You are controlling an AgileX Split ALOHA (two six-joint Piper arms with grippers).
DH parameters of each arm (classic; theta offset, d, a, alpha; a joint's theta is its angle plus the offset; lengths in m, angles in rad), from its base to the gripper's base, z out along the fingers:
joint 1: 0 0.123 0 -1.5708
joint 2: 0.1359 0 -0.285 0
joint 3: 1.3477 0 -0.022 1.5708
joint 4: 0 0.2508 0 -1.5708
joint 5: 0 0 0.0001 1.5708
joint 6: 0 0.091 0 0
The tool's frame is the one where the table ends.
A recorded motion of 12 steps. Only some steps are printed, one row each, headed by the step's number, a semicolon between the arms.
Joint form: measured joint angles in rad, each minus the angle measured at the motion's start. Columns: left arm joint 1, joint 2, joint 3, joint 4, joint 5, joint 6; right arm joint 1, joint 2, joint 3, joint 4, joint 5, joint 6.
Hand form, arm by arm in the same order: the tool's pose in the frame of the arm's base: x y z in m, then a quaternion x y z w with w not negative. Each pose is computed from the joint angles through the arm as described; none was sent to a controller.
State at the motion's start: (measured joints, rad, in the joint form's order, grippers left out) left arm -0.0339 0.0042 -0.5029 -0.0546 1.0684 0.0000; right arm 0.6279 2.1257 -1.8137 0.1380 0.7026 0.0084
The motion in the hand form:
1: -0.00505 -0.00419 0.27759 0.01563 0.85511 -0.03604 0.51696; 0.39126 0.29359 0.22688 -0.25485 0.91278 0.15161 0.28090
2: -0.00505 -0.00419 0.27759 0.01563 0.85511 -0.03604 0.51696; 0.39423 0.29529 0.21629 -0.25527 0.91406 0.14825 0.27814
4: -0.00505 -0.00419 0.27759 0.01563 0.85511 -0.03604 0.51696; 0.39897 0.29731 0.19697 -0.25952 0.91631 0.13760 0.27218
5: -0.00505 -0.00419 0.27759 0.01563 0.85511 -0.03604 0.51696; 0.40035 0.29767 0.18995 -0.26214 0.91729 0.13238 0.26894
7: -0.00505 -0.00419 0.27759 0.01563 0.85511 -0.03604 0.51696; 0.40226 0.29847 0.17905 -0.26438 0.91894 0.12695 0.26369
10: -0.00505 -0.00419 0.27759 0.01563 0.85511 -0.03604 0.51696; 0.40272 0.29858 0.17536 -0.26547 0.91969 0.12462 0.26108
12: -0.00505 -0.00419 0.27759 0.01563 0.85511 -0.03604 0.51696; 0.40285 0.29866 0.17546 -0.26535 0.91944 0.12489 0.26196
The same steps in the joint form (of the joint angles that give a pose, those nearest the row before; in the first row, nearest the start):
1: 0.0000 0.0000 0.0000 0.0000 0.0000 0.0000; 0.0002 0.0203 0.0000 -0.0050 -0.0177 0.0000
2: 0.0000 0.0000 0.0000 0.0000 0.0000 0.0000; 0.0002 0.0435 0.0000 -0.0089 -0.0331 0.0000
4: 0.0000 0.0000 0.0000 0.0000 0.0000 0.0000; 0.0002 0.0847 0.0000 -0.0264 -0.0549 0.0000
5: 0.0000 0.0000 0.0000 0.0000 0.0000 0.0000; 0.0002 0.0991 0.0000 -0.0354 -0.0593 0.0000
7: 0.0000 0.0000 0.0000 0.0000 0.0000 0.0000; 0.0002 0.1217 0.0000 -0.0430 -0.0678 0.0000
10: 0.0000 0.0000 0.0000 0.0000 0.0000 0.0000; 0.0002 0.1291 0.0000 -0.0462 -0.0684 0.0000
12: 0.0000 0.0000 0.0000 0.0000 0.0000 0.0000; 0.0002 0.1291 0.0000 -0.0461 -0.0703 0.0000

